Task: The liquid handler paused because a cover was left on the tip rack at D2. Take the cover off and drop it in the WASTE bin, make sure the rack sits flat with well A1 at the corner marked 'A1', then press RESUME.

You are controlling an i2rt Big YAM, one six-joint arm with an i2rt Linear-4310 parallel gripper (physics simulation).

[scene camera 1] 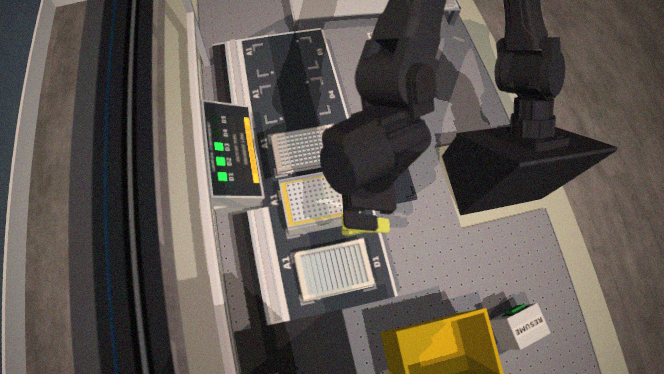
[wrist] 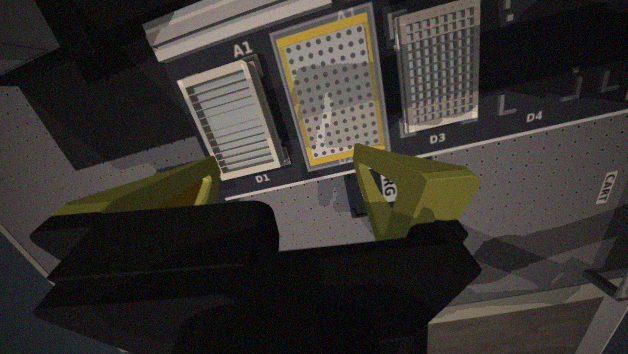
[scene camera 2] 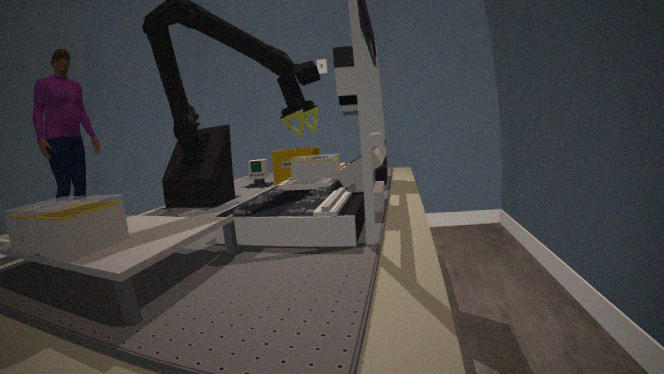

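The tip rack stands at D2, white with a yellow border. A clear cover lies over its top, with glare on it and a pale rim around the rack in the wrist view. The A1 mark is beside the rack's far end. My gripper is open and empty, above and toward the near end of the rack. The arm hides part of the rack in scene camera 1. The yellow WASTE bin and the RESUME button box stand beyond D1.
A ribbed reservoir sits at D1 and a gridded plate at D3. A status screen and an upright post flank the deck. Another yellow-edged rack stands on the raised cart.
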